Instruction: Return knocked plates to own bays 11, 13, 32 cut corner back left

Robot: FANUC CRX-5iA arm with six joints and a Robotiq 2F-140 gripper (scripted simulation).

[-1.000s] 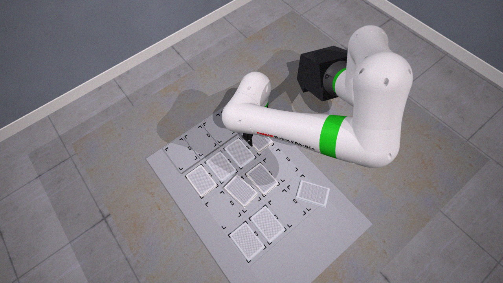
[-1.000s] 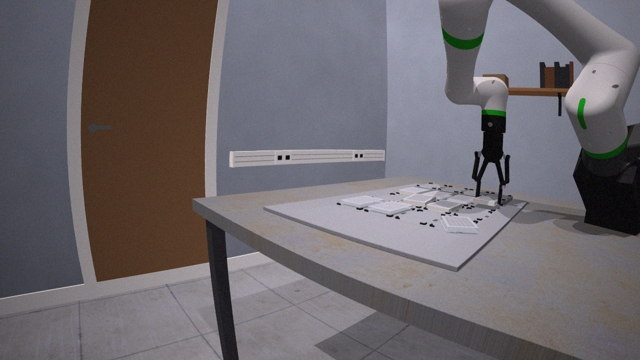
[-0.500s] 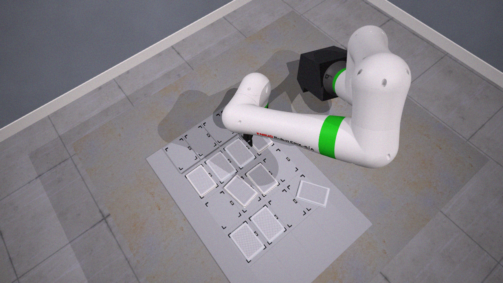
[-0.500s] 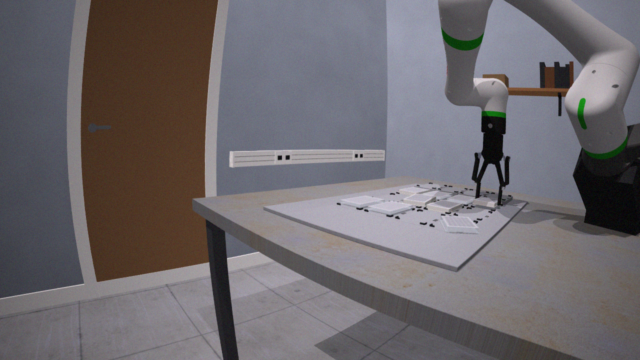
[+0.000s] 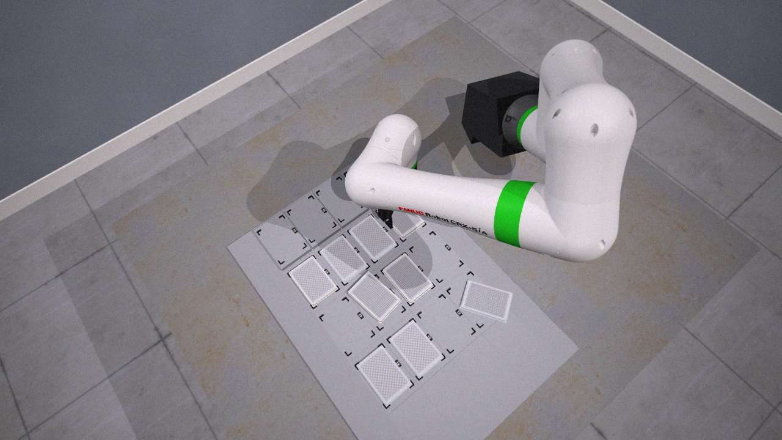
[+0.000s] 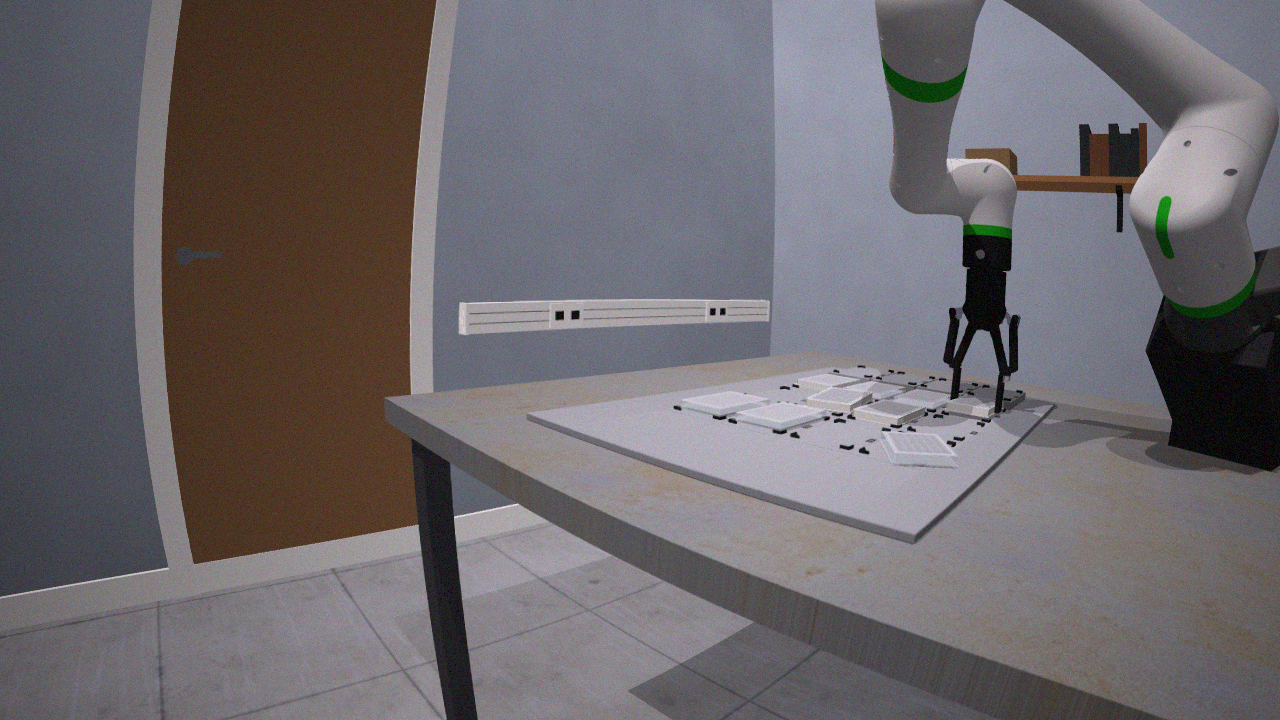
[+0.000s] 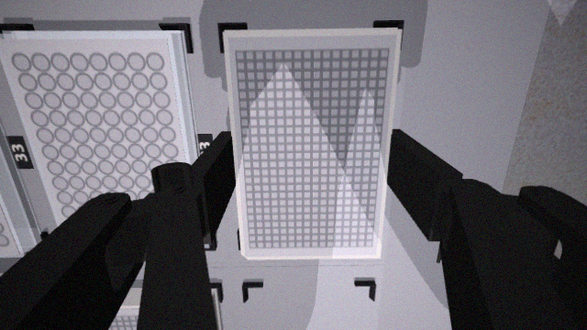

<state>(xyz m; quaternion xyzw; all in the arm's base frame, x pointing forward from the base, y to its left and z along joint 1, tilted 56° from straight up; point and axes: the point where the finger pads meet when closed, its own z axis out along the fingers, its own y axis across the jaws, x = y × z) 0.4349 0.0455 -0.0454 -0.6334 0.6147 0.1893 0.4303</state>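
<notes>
Right now my hand is 2 cm above the plate.
</notes>
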